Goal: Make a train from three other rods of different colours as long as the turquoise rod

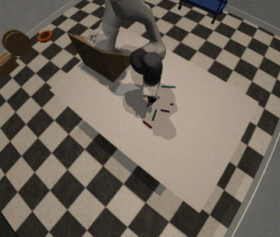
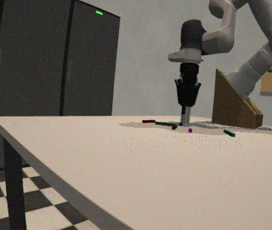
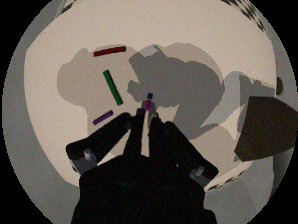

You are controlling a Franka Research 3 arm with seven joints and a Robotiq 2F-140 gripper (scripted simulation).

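The blue rod lies 40 mm below my hand, 20 mm to the right of it and 10 mm behind it. Also, from my hand: purple rod: 110 mm ahead, 40 mm below, 30 mm to the left; then red rod: 120 mm to the right, 80 mm ahead, 40 mm below; then green rod: 70 mm ahead, 40 mm to the right, 40 mm below.
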